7 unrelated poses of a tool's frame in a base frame.
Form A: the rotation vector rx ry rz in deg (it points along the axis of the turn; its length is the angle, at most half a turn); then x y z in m.
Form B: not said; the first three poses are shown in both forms.
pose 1, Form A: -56.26, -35.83, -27.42, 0.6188, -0.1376, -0.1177
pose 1, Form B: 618.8, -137.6, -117.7, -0.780, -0.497, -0.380, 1.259
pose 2, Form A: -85.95, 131.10, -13.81, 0.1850, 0.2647, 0.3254
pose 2, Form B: 185.0, 264.7, 325.4, -0.546, 0.833, -0.088, 2.747
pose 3, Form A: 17.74, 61.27, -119.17, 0.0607, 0.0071, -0.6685
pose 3, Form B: 60.7, 7.1, -668.5, 0.131, 0.453, -0.882, 2.359
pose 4, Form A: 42.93, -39.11, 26.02, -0.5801, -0.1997, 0.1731
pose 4, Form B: -580.1, -199.7, 173.1, 0.675, -0.615, 0.409, 1.111
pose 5, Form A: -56.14, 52.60, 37.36, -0.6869, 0.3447, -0.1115
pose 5, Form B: -686.9, 344.7, -111.5, -0.656, 0.615, 0.437, 1.493
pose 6, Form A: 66.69, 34.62, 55.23, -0.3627, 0.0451, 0.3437
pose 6, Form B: -362.7, 45.1, 343.7, 0.715, 0.371, 0.592, 1.628
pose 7, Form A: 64.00, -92.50, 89.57, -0.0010, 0.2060, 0.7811
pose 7, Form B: -1.0, 206.0, 781.1, 0.445, -0.643, 0.623, 2.510
